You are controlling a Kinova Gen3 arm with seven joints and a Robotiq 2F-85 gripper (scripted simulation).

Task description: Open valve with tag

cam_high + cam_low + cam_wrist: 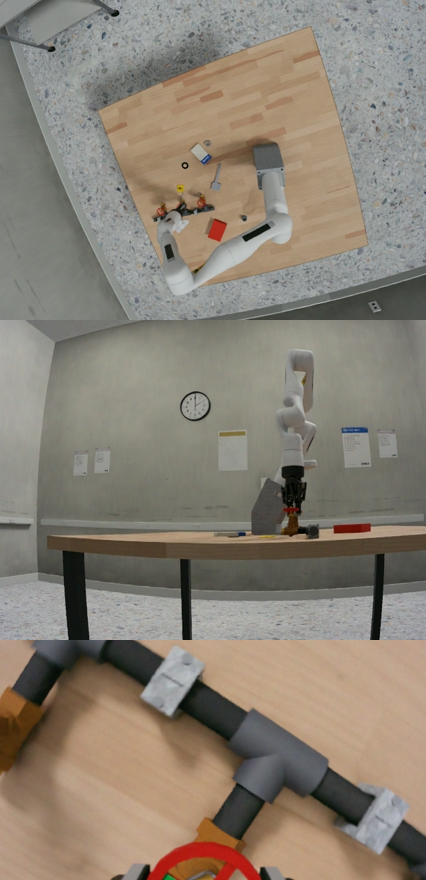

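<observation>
The yellow tag is 1 cm behind my hand, 9 cm to the right of it and 8 cm below it. The rest, counted from my hand: red block 16 cm behind, 20 cm to the left, 7 cm below; grey scraper 23 cm behind, 10 cm to the right, 8 cm below; blue box 17 cm behind, 27 cm to the right, 7 cm below.
</observation>
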